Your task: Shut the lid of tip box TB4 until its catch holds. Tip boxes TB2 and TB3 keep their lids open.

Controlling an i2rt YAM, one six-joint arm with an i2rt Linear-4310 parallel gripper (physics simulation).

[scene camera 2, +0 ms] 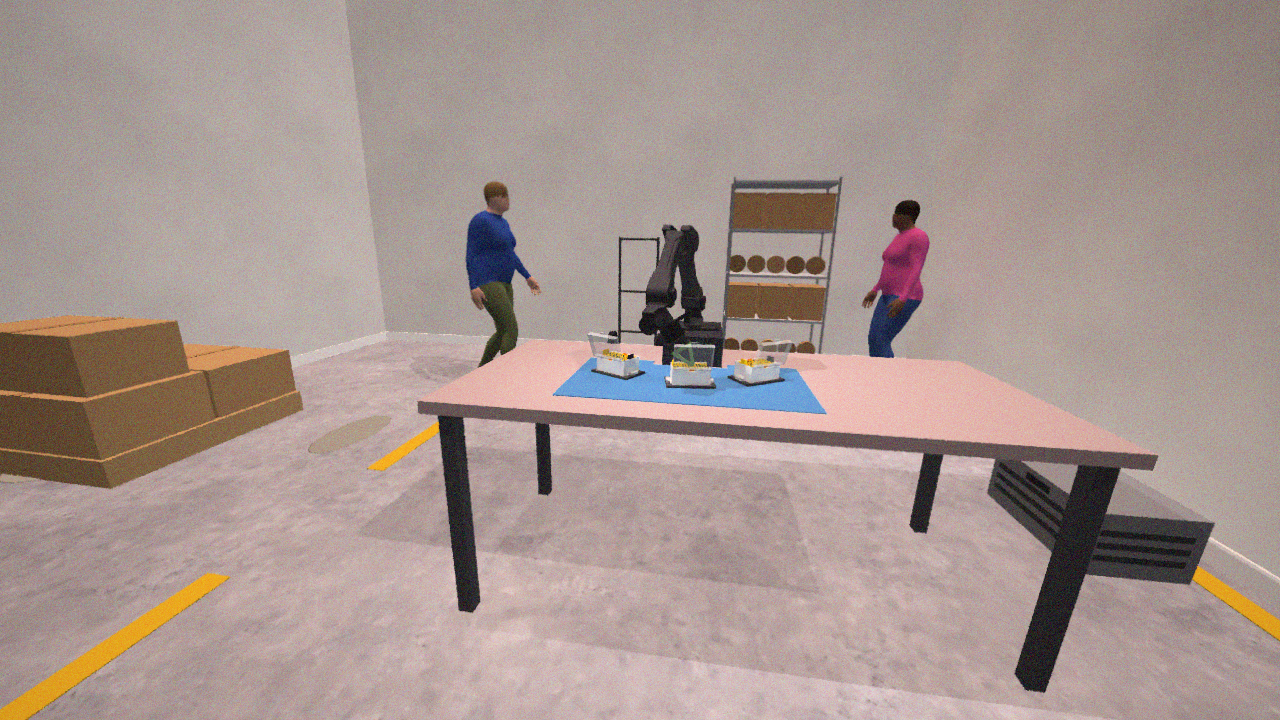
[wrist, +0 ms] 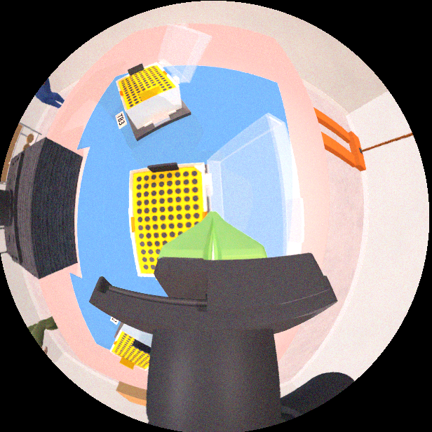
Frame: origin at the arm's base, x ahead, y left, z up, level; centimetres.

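Where they show: gripper, fingertip midpoint: point(scene camera 2: 692, 365); arm's base at its link origin: point(scene camera 2: 692, 328).
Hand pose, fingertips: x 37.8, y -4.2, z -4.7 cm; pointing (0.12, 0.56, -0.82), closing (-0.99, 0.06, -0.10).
Things, the pixels of their top centre, and the offset from my fingertips. Level surfaces: height alone.
- Tip box TB4 at its top centre: point(scene camera 2: 689, 362) dx -5.9, dy -0.2, dz -0.6 cm
- Tip box TB3 at its top centre: point(scene camera 2: 755, 359) dx -11.1, dy +22.3, dz -0.6 cm
- Tip box TB2 at its top centre: point(scene camera 2: 620, 353) dx -16.8, dy -23.0, dz -0.6 cm
- blue mat at its surface level: dz -7.2 cm
- pink table at its surface level: dz -7.5 cm
Tip box TB4 point(scene camera 2: 691, 376) point(wrist: 169, 215) is the middle box, with a yellow rack in it. Its clear lid point(wrist: 250, 175) is open and stands up from the hinge on the side away from the robot's base. My gripper point(scene camera 2: 684, 355) point(wrist: 212, 216) is shut and empty. Its green fingertips are between the raised lid and the rack, near the hinge side; whether they touch the lid I cannot tell. Tip box TB3 point(scene camera 2: 756, 371) point(wrist: 155, 107) has its lid point(wrist: 185, 50) open. Tip box TB2 point(scene camera 2: 616, 364) point(wrist: 131, 350) has its lid point(scene camera 2: 604, 341) open; the gripper body partly hides this box in the wrist view.
The boxes stand on a blue mat point(scene camera 2: 733, 398) point(wrist: 240, 95) on a pink table point(scene camera 2: 921, 394). The dark robot base point(wrist: 55, 210) is at the left in the wrist view. Two people, a shelf rack point(scene camera 2: 729, 268) and stacked cartons point(scene camera 2: 134, 358) are around the table.
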